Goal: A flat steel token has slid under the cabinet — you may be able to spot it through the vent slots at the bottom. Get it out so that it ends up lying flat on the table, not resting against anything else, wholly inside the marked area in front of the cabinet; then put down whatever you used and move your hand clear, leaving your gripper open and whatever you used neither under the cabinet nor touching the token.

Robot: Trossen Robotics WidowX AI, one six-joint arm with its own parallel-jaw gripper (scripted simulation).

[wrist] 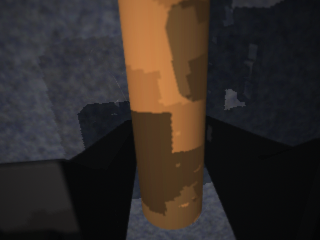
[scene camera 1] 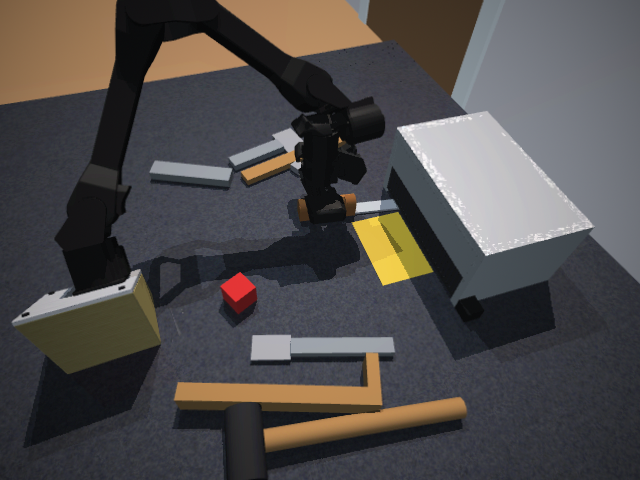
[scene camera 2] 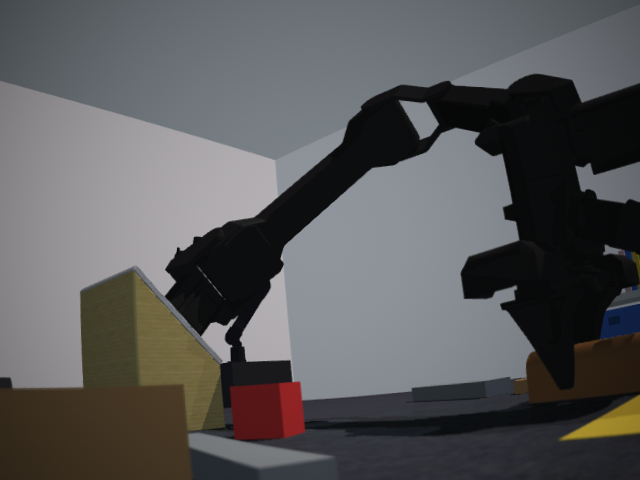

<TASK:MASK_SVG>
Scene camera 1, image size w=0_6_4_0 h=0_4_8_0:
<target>gripper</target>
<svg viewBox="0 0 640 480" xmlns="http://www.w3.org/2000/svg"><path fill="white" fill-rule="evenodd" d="M299 142L294 146L296 163L300 162L300 158L303 158L298 172L308 195L304 196L310 222L312 224L344 221L346 218L346 208L343 198L337 194L336 189L331 187L330 184L337 183L339 178L357 185L363 178L367 169L363 158L359 153L357 154L356 145L348 145L346 143L338 149L333 157L321 160L308 156L304 151L304 142Z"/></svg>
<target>brown-handled flat blade tool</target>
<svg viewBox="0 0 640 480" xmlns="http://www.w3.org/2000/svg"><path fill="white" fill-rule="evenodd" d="M298 199L297 211L299 220L309 221L305 199ZM340 195L345 204L346 216L399 210L394 199L356 203L355 194Z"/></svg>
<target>red cube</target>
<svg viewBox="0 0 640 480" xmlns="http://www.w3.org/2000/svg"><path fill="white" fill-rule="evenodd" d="M241 272L221 285L224 300L238 314L257 300L256 287Z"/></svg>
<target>l-shaped wooden piece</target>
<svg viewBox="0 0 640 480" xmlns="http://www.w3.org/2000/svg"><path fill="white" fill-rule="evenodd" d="M378 353L366 352L362 363L364 387L178 382L174 400L180 410L224 410L231 405L244 402L260 403L262 411L362 413L380 410L382 399Z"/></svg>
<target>grey paddle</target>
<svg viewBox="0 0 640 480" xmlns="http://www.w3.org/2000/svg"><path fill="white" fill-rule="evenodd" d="M251 360L291 360L291 357L365 356L366 352L378 353L378 356L393 356L395 350L393 337L291 338L291 335L253 335Z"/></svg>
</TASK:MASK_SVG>
